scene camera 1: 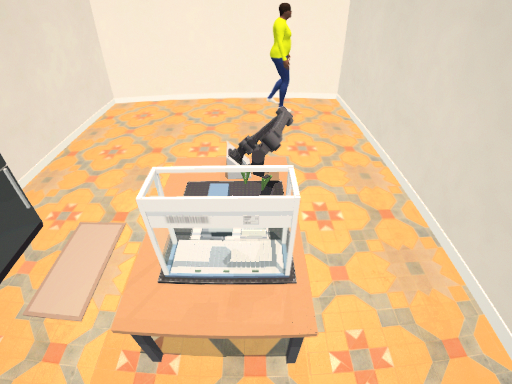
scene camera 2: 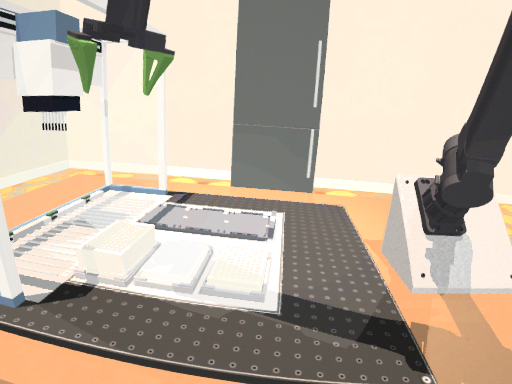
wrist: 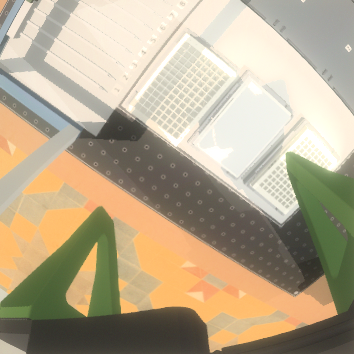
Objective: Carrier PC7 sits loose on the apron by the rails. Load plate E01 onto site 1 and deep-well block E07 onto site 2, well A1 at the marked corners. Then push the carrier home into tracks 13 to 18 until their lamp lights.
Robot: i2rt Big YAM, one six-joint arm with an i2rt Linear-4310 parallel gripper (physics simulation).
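Seen in the pictures: gripper, fingertip midpoint: (scene camera 1: 253, 186) (scene camera 2: 117, 94) (wrist: 193, 188); arm's base, link origin: (scene camera 1: 234, 157) (scene camera 2: 437, 207).
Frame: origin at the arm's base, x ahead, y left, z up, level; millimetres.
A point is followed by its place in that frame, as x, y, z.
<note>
The long grey carrier (scene camera 2: 210, 220) @[477, -114, -105] (wrist: 320, 30) @[491, -103, -105] lies on the white apron (scene camera 2: 274, 295) @[327, 148, -115], its left end near the rails (scene camera 2: 45, 245) @[788, 67, -114] (wrist: 75, 50) @[767, 128, -115]. Its sites look bare. Along the opposite side of the apron stand a tall white deep-well block (scene camera 2: 120, 245) @[587, 120, -65] (wrist: 185, 87) @[599, 89, -101] nearest the rails, a flat smooth-topped plate (scene camera 2: 175, 262) @[493, 116, -89] (wrist: 242, 125) @[504, 86, -89] in the middle, and a low welled plate (scene camera 2: 237, 270) (wrist: 300, 170) farthest from the rails. Their labels are not legible. My gripper (scene camera 1: 254, 186) @[588, 94, 178] (scene camera 2: 116, 93) @[588, 94, 178] (wrist: 193, 188) @[588, 94, 178] is open and empty, high above the apron side.
A white frame (scene camera 1: 220, 205) @[891, -45, 334] (scene camera 2: 162, 135) @[665, -316, 71] encloses the rails. A pipetting head (scene camera 2: 49, 70) @[787, -3, 227] with thin tips hangs at the left, near my gripper. A black perforated board (scene camera 2: 330, 260) @[214, 25, -115] (wrist: 175, 175) @[533, 214, -115] surrounds the apron. A person (scene camera 1: 281, 45) is beyond the table (scene camera 1: 215, 310) @[1046, -107, -128].
</note>
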